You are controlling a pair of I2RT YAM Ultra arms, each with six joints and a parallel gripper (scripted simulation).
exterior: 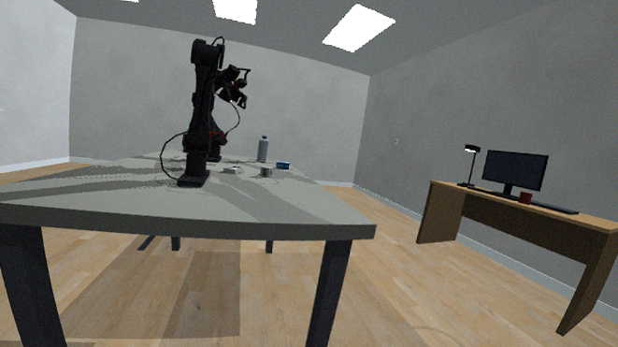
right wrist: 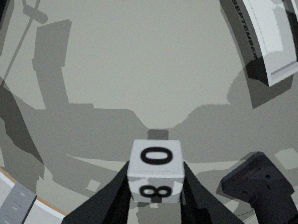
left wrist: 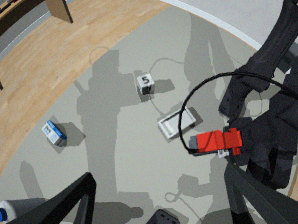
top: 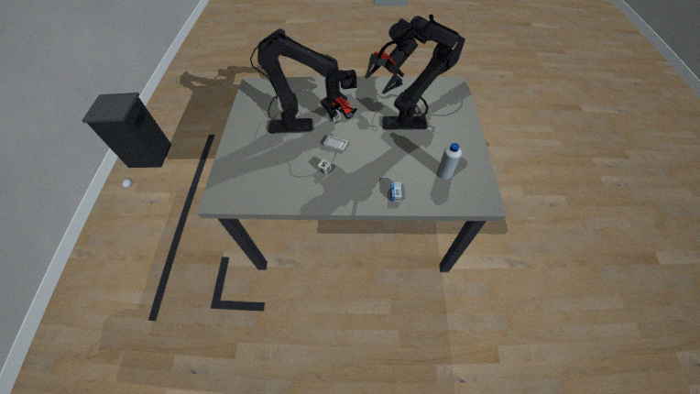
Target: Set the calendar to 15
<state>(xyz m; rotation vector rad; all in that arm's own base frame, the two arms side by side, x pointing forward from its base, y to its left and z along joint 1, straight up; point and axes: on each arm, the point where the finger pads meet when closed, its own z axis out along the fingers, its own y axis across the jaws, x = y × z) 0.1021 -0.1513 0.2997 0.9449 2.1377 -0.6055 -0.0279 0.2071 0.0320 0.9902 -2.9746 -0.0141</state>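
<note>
Now: the white digit cube 10 mm below my right hand. Also, from my right hand: white calendar tray: 150 mm ahead, 30 mm below.
</note>
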